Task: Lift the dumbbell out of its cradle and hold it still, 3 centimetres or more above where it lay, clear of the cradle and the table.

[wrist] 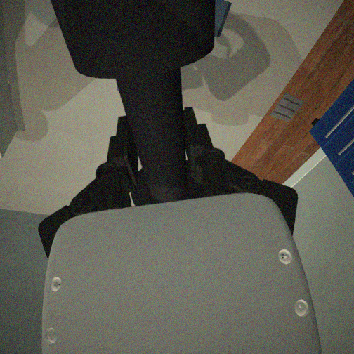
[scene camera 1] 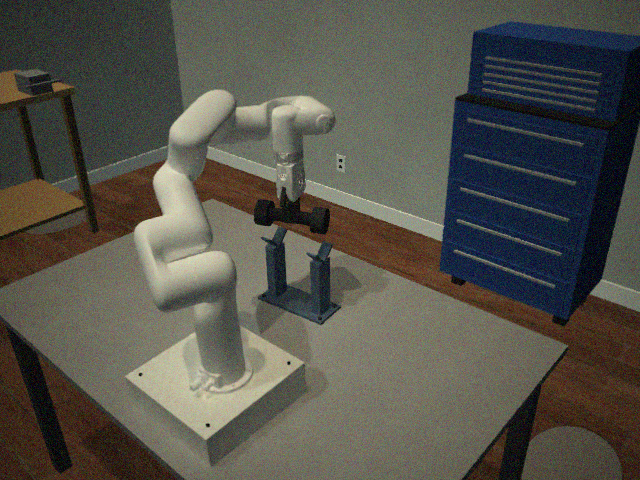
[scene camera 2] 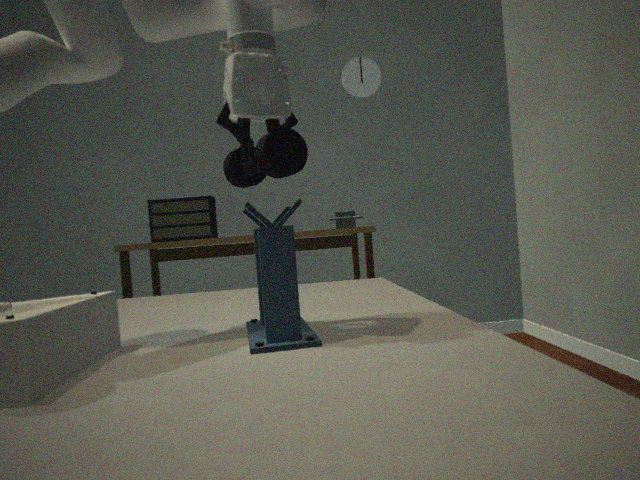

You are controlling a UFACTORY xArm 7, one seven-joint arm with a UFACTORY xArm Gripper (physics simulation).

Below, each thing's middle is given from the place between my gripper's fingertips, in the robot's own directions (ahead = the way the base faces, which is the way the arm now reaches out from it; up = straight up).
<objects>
I see my gripper 1 cm below the black dumbbell point(scene camera 2: 282, 152). Also, from my hand: blue cradle point(scene camera 1: 316, 307): 17 cm below, 1 cm to the right, 1 cm ahead.
</objects>
